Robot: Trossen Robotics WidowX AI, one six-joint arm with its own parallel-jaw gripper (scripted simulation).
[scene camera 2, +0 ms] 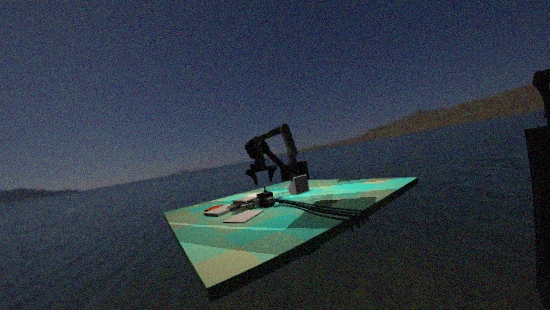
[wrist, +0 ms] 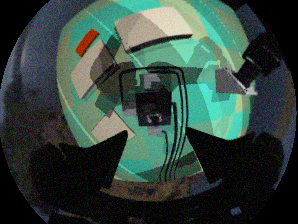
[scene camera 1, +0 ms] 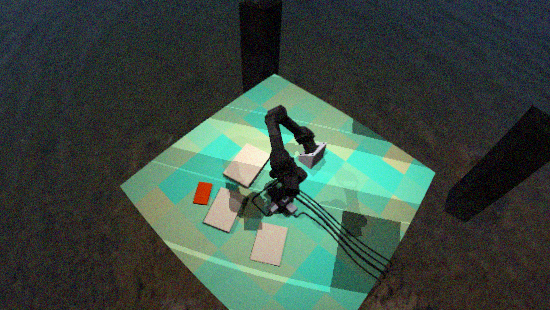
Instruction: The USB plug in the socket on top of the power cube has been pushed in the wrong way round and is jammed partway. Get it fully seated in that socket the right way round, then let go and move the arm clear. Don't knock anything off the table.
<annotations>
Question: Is my gripper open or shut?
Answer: Open.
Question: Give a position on a power cube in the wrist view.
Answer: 146,102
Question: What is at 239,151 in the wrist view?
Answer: My gripper.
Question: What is my gripper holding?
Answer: Nothing.
</annotations>
